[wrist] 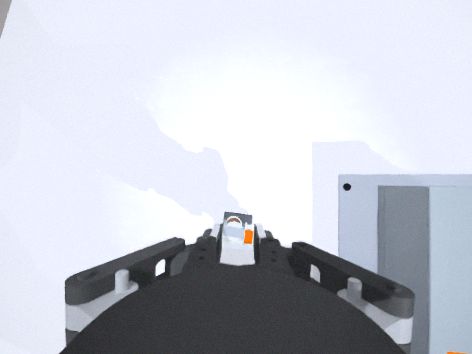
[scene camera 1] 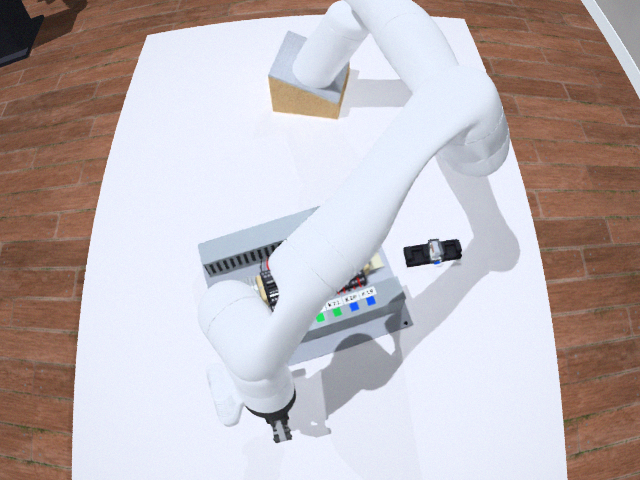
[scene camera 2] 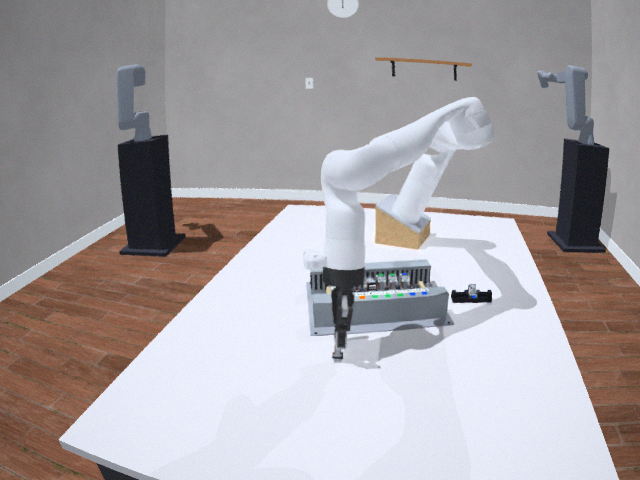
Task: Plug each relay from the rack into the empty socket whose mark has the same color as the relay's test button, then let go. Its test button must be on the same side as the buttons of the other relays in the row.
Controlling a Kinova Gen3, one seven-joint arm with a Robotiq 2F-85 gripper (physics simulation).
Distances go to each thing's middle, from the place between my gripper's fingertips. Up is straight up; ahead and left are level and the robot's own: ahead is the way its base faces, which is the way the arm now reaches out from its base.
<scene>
I see the black rack [scene camera 1: 416, 255] 260 mm behind my hand, 310 mm to the left of it and 20 mm below it.
</scene>
